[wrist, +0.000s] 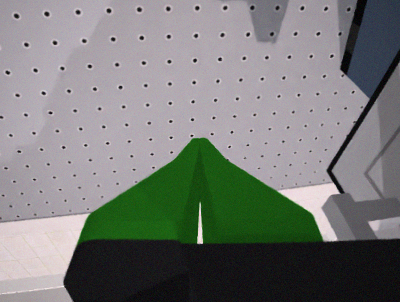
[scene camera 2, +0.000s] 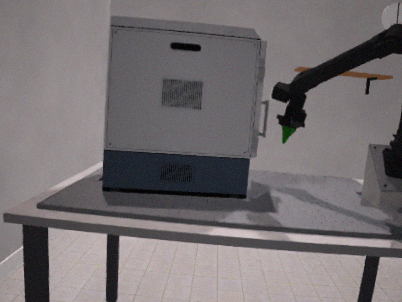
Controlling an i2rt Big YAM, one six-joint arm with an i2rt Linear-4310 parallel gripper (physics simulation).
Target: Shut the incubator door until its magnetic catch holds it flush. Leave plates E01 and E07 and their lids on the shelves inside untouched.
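Seen in the pictures: gripper, fingertip midpoint: (wrist: pixel 199 150) (scene camera 2: pixel 283 143); arm's base, link origin: (scene camera 2: pixel 394 164).
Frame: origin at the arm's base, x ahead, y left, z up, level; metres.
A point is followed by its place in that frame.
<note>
The incubator (scene camera 2: pixel 137 115) @(z 0.113, x 0.914, y 0.247 m) stands on the left of the table with its side towards scene camera 2; its blue base (wrist: pixel 376 42) @(z -0.094, x 0.604, y -0.090 m) shows at the upper right of the wrist view. The grey door (scene camera 2: pixel 260 75) @(z 0.268, x 0.542, y 0.181 m) (wrist: pixel 367 137) @(z 0.016, x 0.525, y -0.104 m) looks almost edge-on in the scene view. In the wrist view its inner face shows and it stands at an angle away from the base, ajar. Its handle (scene camera 2: pixel 266 118) @(z 0.125, x 0.488, y -0.113 m) (wrist: pixel 345 215) @(z 0.061, x 0.487, y -0.113 m) is on the outer side. My gripper (scene camera 2: pixel 285 141) @(z 0.034, x 0.415, y -0.089 m) (wrist: pixel 199 150) @(z 0.034, x 0.415, y -0.089 m) is shut and empty, in front of the door, apart from the handle. Plates E01 and E07 and their lids are hidden.
The incubator stands on a perforated grey board (scene camera 2: pixel 320 200) @(z -0.136, x 0.287, y 0.101 m) (wrist: pixel 150 77) @(z -0.136, x 0.403, y -0.154 m) on the table (scene camera 2: pixel 150 231) @(z -0.155, x 0.789, y 0.513 m). The arm's base block (scene camera 2: pixel 376 175) @(z -0.042, x 0.076, y 0.030 m) is at the right. An orange bar (scene camera 2: pixel 372 75) shows behind the arm.
</note>
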